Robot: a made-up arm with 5 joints.
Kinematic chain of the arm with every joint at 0, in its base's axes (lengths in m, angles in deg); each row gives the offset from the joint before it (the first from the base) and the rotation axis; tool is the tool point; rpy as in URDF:
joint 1: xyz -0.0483 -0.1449 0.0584 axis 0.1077 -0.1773 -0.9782
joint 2: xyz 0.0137 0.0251 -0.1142 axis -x
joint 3: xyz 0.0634 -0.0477 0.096 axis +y
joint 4: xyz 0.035 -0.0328 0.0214 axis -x
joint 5: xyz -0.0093 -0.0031 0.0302 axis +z
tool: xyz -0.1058 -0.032 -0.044 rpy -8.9 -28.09 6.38
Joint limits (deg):
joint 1: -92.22..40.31
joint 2: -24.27..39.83
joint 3: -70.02..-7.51
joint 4: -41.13..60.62
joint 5: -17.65..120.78
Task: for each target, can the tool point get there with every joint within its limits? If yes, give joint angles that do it. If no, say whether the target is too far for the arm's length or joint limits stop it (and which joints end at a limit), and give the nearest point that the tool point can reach.
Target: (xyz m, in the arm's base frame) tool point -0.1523 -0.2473 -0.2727
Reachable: no: joint limits stop it (at a limit: joint 1, joint 2, joint 3) | nearest point -0.0926 -0.2589 -0.0850 | short by 0.197 m
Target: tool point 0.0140 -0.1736 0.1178
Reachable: yes | joints -52.73 21.13 -18.05 35.66 23.72
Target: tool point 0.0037 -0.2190 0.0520
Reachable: yes | joints -39.85 7.39 -28.18 29.73 6.27
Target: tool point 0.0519 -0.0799 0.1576
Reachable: yes | joints -67.11 28.25 -56.09 16.67 88.58
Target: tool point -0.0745 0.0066 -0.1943
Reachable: no: joint limits stop it (at a limit: joint 1, joint 2, joint 3, joint 4) | nearest point 0.0647 -0.0052 -0.1108 | short by 0.163 m
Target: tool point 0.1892 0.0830 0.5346
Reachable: no: too far | nearest point 0.0689 -0.0559 0.1936 | short by 0.387 m
